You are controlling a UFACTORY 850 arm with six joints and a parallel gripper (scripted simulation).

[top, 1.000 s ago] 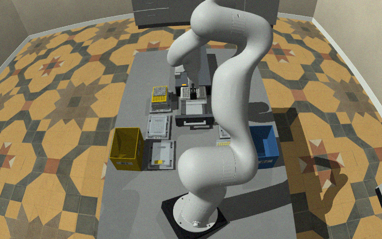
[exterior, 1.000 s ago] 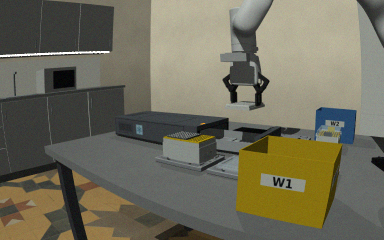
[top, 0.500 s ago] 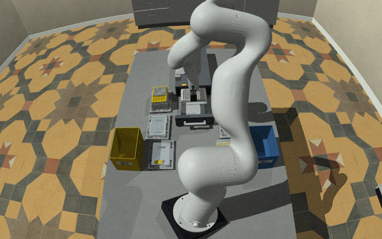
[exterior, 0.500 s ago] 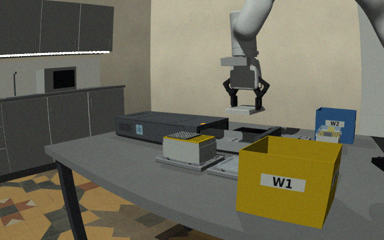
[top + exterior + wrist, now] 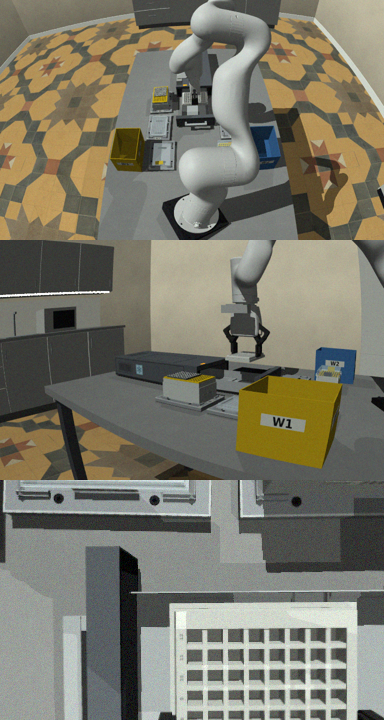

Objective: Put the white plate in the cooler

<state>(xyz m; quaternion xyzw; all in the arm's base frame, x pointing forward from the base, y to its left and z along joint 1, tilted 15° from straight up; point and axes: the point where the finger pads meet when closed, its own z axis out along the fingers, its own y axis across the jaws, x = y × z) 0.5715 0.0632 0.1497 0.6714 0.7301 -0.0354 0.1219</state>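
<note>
The drawer lies 4 cm ahead of my hand and 9 cm below it. The rest, counted from my hand: dark cooler CD: 19 cm ahead, 1 cm to the left, 8 cm below; then white plate: 1 cm below; then yellow-topped tip box: 7 cm ahead, 19 cm to the left, 7 cm below.
</note>
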